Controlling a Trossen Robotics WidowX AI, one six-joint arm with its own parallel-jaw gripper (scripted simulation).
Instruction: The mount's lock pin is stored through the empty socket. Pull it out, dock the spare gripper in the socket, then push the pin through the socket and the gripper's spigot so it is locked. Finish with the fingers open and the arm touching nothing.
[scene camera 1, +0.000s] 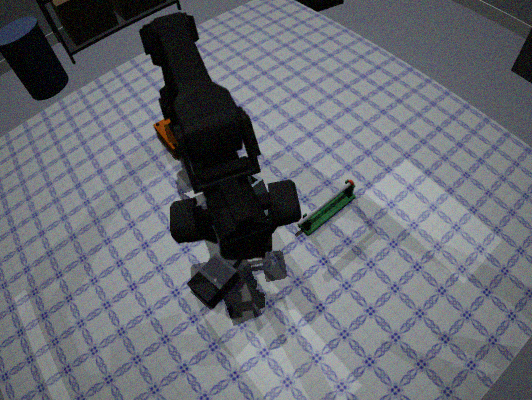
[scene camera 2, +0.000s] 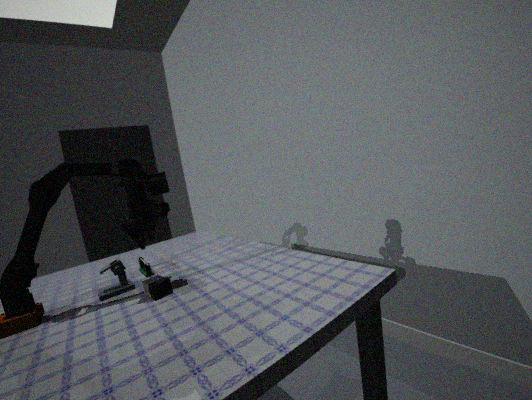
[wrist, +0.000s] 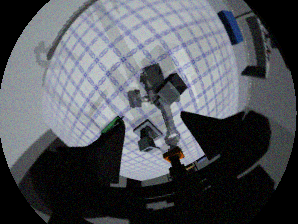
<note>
The gripper (scene camera 1: 243, 235) is open and holds nothing. Further things: a dark box (scene camera 1: 217, 277) and a grey mount (scene camera 2: 124, 284).
The gripper also shows in scene camera 2 (scene camera 2: 148, 244) and in the wrist view (wrist: 153, 119).
</note>
